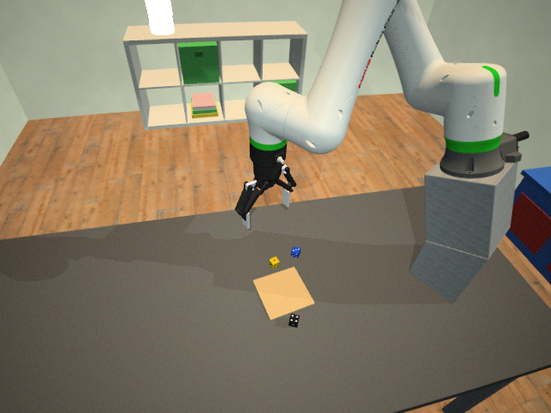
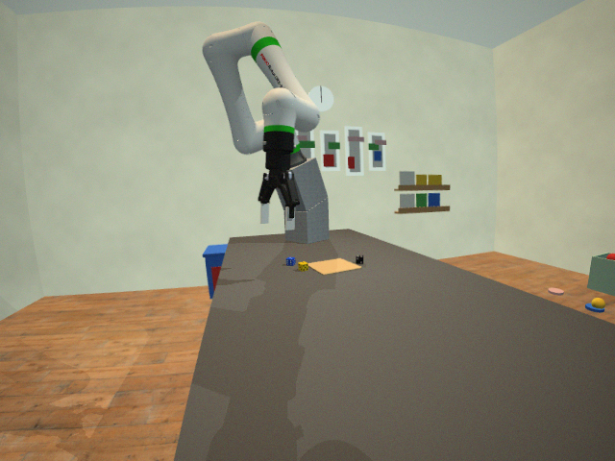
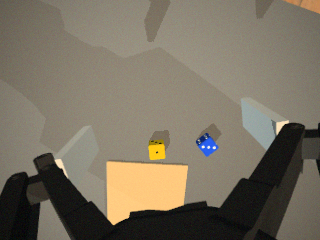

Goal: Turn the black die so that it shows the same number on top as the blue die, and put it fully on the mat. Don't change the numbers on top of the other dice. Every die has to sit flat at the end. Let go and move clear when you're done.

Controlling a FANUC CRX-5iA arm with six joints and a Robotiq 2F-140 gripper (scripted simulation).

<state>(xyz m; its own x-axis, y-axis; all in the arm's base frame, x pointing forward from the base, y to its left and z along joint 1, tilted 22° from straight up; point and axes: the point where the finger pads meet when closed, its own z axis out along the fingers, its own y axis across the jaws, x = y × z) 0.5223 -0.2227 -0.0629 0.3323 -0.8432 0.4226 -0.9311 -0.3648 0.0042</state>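
My hand is 90 mm past the blue die, 60 mm to the right of it and 150 mm above it. Round my hand: yellow die: 10 mm behind, 80 mm to the left, 150 mm below; tan mat: 180 mm to the left, 160 mm below; black die: 290 mm to the left, 150 mm below.
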